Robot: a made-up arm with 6 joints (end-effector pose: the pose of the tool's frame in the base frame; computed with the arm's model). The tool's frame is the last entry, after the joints.
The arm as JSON. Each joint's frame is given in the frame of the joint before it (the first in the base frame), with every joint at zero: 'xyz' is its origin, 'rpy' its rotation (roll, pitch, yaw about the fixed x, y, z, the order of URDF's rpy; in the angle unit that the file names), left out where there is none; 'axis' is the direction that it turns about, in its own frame. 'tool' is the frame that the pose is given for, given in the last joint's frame.
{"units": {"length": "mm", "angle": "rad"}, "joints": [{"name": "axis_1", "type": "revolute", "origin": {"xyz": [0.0, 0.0, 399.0]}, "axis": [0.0, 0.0, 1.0]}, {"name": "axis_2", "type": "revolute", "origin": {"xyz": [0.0, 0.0, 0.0], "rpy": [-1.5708, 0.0, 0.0]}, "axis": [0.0, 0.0, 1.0]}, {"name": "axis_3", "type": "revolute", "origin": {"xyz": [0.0, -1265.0, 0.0], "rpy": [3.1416, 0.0, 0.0]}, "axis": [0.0, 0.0, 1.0]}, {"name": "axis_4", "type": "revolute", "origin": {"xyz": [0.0, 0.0, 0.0], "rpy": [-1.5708, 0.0, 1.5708]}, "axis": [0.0, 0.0, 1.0]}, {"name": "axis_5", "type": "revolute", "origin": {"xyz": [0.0, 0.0, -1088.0], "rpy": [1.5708, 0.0, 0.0]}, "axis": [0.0, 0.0, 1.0]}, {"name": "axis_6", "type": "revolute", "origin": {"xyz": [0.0, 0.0, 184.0], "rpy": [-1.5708, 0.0, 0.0]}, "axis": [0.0, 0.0, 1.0]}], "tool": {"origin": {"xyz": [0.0, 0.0, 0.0], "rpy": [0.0, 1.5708, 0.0]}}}
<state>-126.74 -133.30 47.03 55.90 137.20 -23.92</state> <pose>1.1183 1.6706 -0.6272 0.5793 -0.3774 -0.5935 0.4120</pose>
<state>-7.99 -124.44 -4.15 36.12 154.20 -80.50</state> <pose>-1.6900 0.0871 0.5684 0.7060 0.3859 -0.5086 0.3065</pose>
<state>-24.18 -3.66 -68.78 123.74 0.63 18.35</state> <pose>0.5124 -0.1180 0.7388 -0.7411 0.3347 0.4436 0.3768</pose>
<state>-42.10 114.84 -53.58 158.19 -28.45 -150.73</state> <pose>0.1856 0.0625 -0.4178 0.2333 0.9174 -0.0657 0.3156</pose>
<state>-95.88 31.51 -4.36 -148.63 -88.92 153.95</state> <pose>0.0040 -1.4950 0.7623 -0.2226 -0.2980 -0.4228 0.8264</pose>
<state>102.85 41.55 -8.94 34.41 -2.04 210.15</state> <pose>-0.2104 1.6049 0.5724 0.2944 0.7334 0.1430 0.5958</pose>
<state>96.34 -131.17 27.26 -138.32 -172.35 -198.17</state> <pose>0.0753 -1.9225 0.0800 0.1594 0.5169 0.5707 0.6178</pose>
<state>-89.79 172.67 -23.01 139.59 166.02 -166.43</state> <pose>0.1367 0.9189 -0.6765 -0.3110 0.3146 -0.5665 0.6953</pose>
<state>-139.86 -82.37 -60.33 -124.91 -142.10 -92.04</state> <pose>0.2121 0.0411 0.8354 0.9410 0.0764 0.0423 0.3269</pose>
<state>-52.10 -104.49 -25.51 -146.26 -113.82 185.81</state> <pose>-0.4422 0.8172 1.1309 0.6626 0.7382 -0.0876 0.0914</pose>
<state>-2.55 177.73 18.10 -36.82 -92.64 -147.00</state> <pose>-1.0138 -0.1023 -1.1403 0.4604 -0.0608 0.7749 0.4288</pose>
